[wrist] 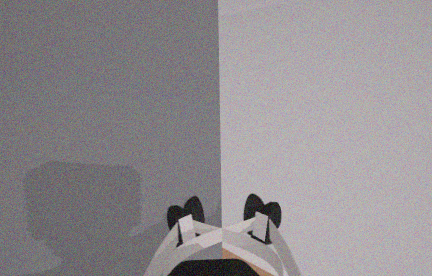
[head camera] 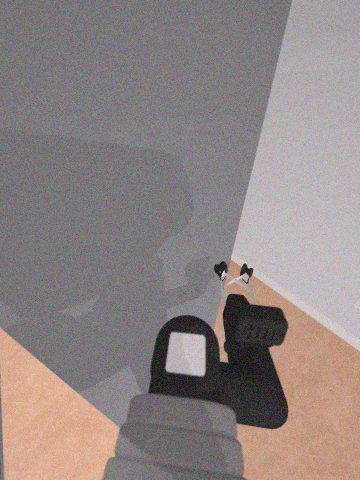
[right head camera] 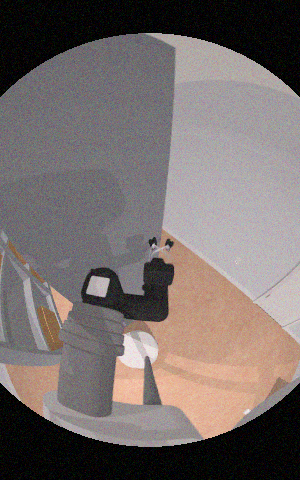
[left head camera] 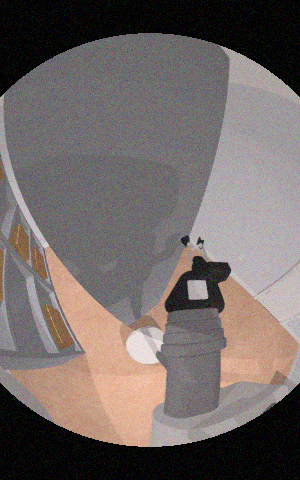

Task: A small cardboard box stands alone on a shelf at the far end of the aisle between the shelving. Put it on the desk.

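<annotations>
On a grey shelving unit, [wrist: 117, 117] and [head camera: 207, 245] are the same spot.
</annotations>
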